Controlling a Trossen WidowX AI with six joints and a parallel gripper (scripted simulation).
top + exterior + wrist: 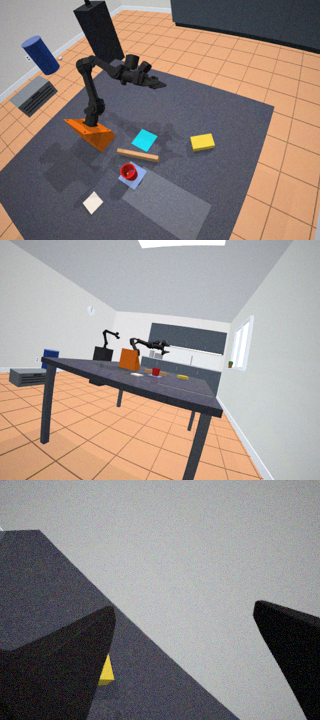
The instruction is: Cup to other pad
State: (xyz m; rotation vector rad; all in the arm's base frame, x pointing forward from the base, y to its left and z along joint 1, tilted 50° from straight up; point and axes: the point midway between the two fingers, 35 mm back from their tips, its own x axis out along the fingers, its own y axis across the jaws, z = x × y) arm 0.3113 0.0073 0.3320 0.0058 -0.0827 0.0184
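My gripper tip is now 2 cm past the red cup, 36 cm to the left of it and 27 cm above it. From my gripper tip the other things lie so: yellow block 22 cm ahead, 4 cm to the right, 29 cm below; wooden bar 5 cm behind, 26 cm to the right, 30 cm below; cyan pad 8 cm behind, 16 cm to the right, 31 cm below.
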